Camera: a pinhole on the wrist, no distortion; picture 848 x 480 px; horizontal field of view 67.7 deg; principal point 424.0 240.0 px. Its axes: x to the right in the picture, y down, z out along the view. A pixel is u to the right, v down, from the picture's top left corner.
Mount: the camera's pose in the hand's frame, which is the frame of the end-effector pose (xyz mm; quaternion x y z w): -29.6 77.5 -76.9 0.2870 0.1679 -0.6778 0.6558
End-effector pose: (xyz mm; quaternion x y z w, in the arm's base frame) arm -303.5 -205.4 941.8 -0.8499 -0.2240 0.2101 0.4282
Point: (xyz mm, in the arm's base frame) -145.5 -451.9 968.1
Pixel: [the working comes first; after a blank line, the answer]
In the camera's frame: 59.6 -17.2 -181.7

behind the camera
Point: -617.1 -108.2 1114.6
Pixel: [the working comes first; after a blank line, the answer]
In the camera's frame: 128.2 -135.9 404.1

624 27
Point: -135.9 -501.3 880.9
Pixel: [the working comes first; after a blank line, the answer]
In the camera's frame: -26.4 -29.3 -232.6

behind the camera
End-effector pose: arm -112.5 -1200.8 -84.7 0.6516 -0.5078 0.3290 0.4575
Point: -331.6 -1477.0 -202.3
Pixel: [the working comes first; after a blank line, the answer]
In the camera's frame: -330.9 13.2 232.5

outside the picture
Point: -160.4 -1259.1 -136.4
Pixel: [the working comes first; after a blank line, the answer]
In the camera's frame: -60.1 17.7 144.4

161 318
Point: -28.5 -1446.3 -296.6
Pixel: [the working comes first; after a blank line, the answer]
In the camera's frame: -75.7 25.1 423.4

311 277
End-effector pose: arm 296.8 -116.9 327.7 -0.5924 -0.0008 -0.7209 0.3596
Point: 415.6 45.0 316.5
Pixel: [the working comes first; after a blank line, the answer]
In the camera's frame: -46.6 -20.2 280.9

319 195
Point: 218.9 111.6 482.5
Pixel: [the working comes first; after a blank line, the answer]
In the camera's frame: 187.1 98.5 325.5

787 431
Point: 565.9 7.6 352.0
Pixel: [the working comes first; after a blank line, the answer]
In the camera's frame: -192.3 33.7 314.4

37 308
